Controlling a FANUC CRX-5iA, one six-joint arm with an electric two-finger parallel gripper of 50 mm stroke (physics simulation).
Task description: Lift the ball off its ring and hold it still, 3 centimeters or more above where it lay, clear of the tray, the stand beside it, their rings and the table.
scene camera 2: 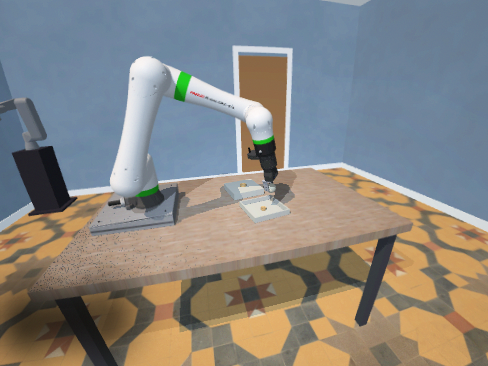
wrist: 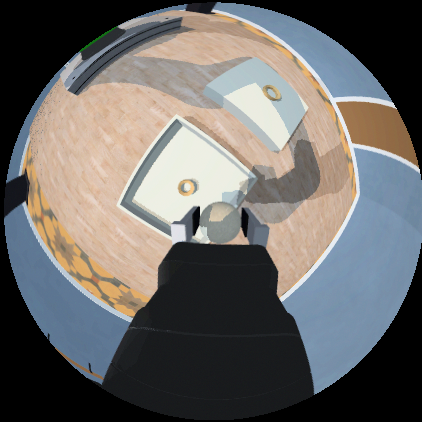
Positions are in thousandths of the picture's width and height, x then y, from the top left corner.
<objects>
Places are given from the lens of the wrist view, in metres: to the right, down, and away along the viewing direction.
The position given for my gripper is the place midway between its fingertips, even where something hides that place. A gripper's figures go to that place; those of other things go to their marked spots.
my gripper (wrist: 523, 511): 0.01, 0.01, 0.16
grey ball (wrist: 520, 527): 0.01, 0.01, 0.14
white tray (wrist: 435, 395): -0.05, -0.08, 0.24
The marked spots on the white tray and the grey ball are 0.15 m apart.
</objects>
